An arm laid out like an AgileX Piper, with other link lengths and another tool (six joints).
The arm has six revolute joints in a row. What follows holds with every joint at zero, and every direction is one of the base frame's. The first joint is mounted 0.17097 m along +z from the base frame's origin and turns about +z. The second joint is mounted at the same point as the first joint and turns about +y. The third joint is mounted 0.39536 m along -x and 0.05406 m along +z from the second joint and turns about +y. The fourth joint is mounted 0.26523 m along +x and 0.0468 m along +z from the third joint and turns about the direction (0.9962, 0, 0.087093). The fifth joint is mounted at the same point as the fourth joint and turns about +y. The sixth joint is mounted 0.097 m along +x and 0.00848 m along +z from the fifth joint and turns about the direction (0.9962, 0, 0.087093). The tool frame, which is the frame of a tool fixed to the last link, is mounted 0.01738 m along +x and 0.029 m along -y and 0.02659 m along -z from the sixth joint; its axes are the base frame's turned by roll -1.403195, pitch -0.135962 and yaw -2.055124 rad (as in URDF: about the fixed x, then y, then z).
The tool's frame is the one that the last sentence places.
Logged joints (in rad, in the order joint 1, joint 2, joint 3, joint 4, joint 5, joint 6), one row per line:
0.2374, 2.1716, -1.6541, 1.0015, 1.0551, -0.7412
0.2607, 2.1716, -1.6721, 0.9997, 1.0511, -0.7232
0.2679, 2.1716, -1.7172, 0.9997, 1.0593, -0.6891
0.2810, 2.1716, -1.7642, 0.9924, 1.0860, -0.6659
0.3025, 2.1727, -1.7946, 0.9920, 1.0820, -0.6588
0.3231, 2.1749, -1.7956, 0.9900, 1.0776, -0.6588
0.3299, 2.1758, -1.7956, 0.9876, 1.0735, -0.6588
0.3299, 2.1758, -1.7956, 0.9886, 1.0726, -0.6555
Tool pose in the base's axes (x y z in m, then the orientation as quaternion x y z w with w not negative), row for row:
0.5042, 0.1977, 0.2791, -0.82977, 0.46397, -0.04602, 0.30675
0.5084, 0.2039, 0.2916, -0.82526, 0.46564, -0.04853, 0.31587
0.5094, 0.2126, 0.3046, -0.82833, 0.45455, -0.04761, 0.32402
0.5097, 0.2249, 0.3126, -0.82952, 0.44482, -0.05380, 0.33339
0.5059, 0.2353, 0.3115, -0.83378, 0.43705, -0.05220, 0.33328
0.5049, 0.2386, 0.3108, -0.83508, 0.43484, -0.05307, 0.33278
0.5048, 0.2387, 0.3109, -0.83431, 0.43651, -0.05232, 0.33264
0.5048, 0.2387, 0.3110, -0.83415, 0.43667, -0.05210, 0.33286
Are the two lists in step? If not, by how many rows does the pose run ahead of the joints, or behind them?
The pose runs 1 row ahead of the joints: the pose in row i belongs to the joints in row i + 1.
